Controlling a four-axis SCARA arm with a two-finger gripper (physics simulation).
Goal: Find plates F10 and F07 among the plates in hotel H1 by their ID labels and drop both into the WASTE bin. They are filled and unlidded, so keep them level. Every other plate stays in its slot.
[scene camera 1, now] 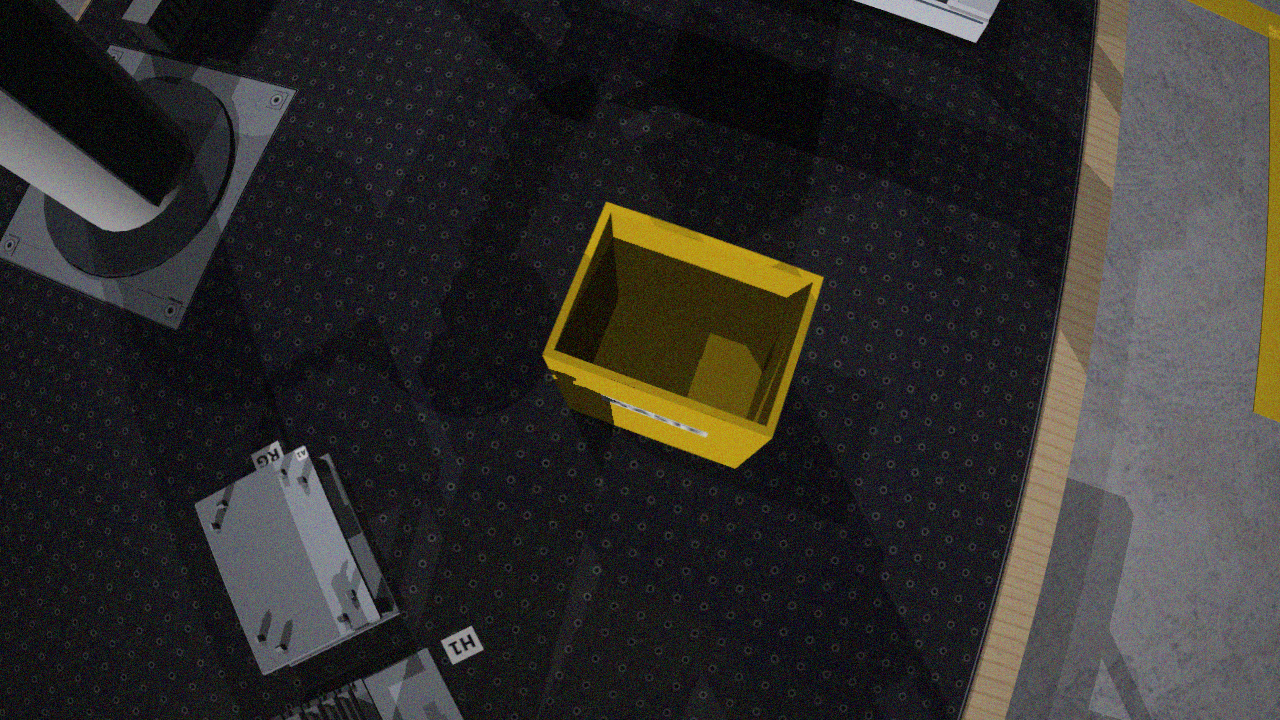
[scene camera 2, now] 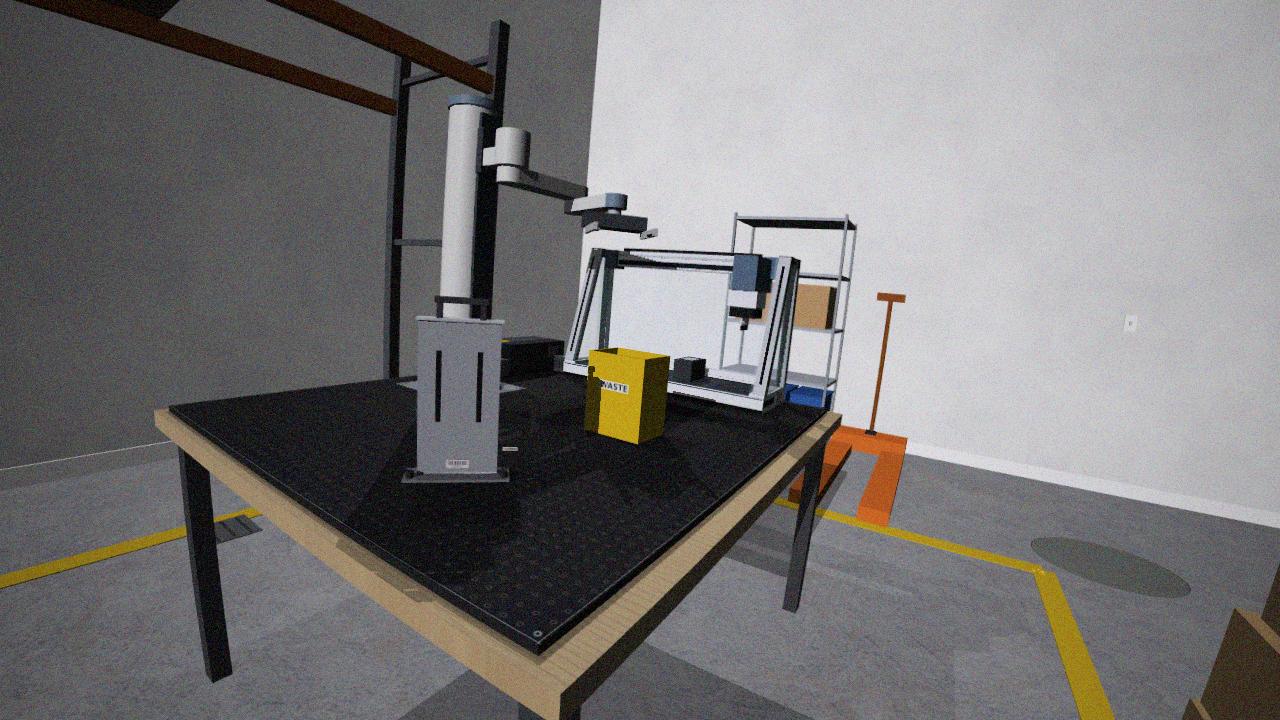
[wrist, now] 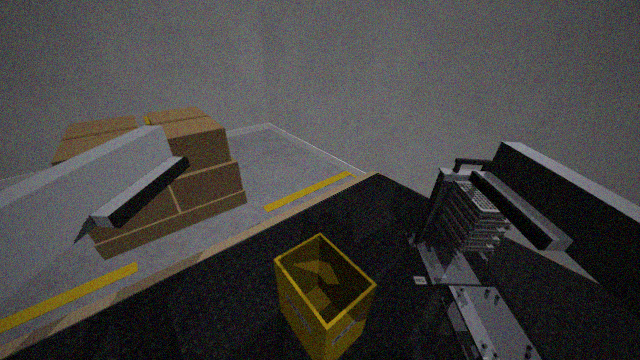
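Where they show: gripper, fingertip midpoint: [scene camera 2: 626,228] [wrist: 329,152]; arm's base, origin of the base link: [scene camera 1: 143,178].
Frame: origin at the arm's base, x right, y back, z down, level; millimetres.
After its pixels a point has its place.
My gripper [scene camera 2: 619,229] @[x -81, y -538, z -525 mm] [wrist: 329,152] @[x -81, y -538, z -525 mm] is open and empty, high over the table, with its two fingers wide apart in the wrist view. Hotel H1 [scene camera 2: 458,394] @[x 493, y -590, z -165 mm] [wrist: 434,205] @[x 423, y -613, z -192 mm] stands upright, and part of its base shows at the bottom edge of scene camera 1. Its stacked plates [wrist: 465,220] @[x 380, y -525, z -223 mm] show in the wrist view near the right finger, which covers part of that side. Their ID labels cannot be read, so F10 and F07 cannot be told apart. The yellow WASTE bin [scene camera 1: 751,445] @[x 87, y -719, z -161 mm] [scene camera 2: 626,411] @[x 86, y -687, z -84 mm] [wrist: 287,300] @[x -31, y -687, z -120 mm] stands upright, with a lighter patch inside and no plate visible in it.
The RG stand [scene camera 1: 259,573] @[x 319, y -368, z -73 mm] [wrist: 500,320] @[x 316, y -369, z -73 mm], a low grey platform with pegs, sits beside the hotel. A white gantry machine [scene camera 1: 957,22] @[x -450, y -820, z -46 mm] [scene camera 2: 780,331] @[x -557, y -848, z -271 mm] stands beyond the bin. The arm's column [scene camera 2: 460,205] @[x 64, y -39, z -573 mm] rises behind the hotel. Cardboard boxes [wrist: 200,150] stand off the table.
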